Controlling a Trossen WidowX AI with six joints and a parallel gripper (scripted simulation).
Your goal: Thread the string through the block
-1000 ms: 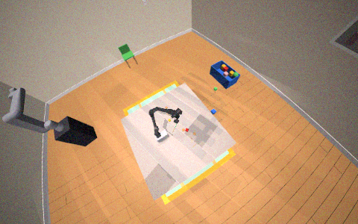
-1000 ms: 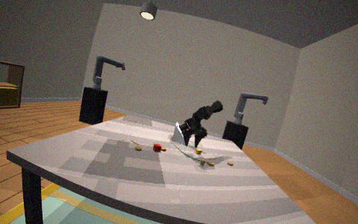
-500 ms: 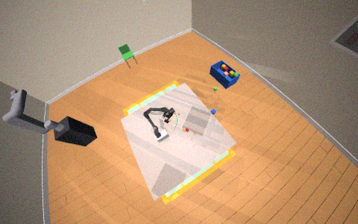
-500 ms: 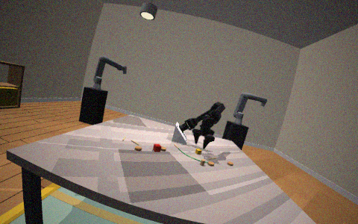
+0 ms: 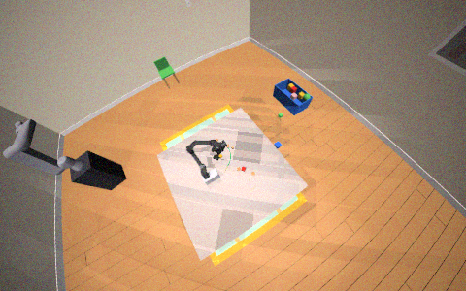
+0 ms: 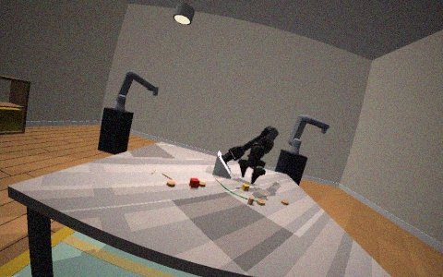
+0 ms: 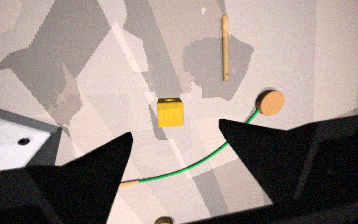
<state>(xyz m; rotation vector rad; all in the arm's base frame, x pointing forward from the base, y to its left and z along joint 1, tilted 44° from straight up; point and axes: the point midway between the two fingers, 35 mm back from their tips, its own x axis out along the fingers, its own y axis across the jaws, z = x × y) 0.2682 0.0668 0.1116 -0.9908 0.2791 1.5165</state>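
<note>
My gripper tip is 1 cm past the yellow wooden block and 4 cm above it. Round my gripper tip: short wooden cylinder 17 cm ahead, 4 cm below; then thin wooden stick 4 cm behind, 15 cm to the right, 6 cm below; then round wooden button 14 cm ahead, 6 cm to the left, 5 cm below.
</note>
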